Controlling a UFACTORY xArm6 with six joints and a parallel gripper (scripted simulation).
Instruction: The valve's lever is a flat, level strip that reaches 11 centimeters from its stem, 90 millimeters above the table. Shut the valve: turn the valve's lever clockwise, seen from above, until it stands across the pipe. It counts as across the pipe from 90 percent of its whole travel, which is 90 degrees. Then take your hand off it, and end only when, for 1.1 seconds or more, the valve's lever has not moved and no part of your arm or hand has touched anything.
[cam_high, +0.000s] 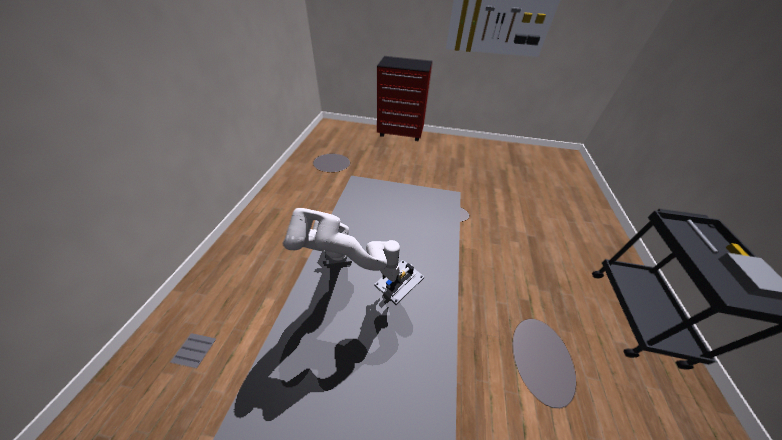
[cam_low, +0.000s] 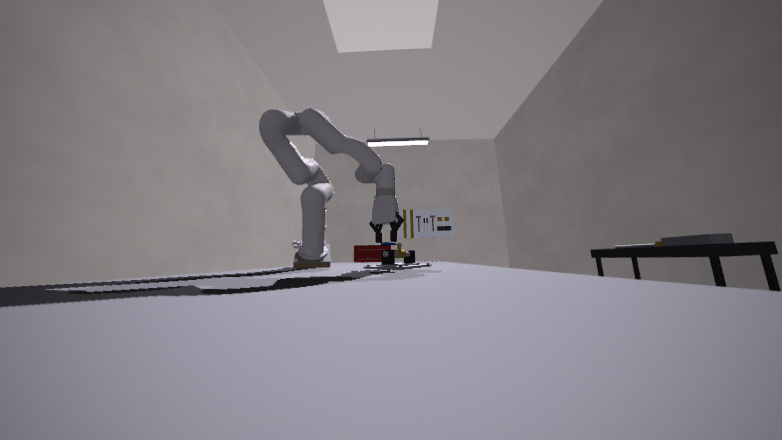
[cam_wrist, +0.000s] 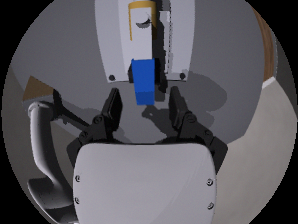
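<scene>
Now: the valve lever 40 mm ahead of my hand, 40 mm to the left of it and 20 mm below it.
</scene>
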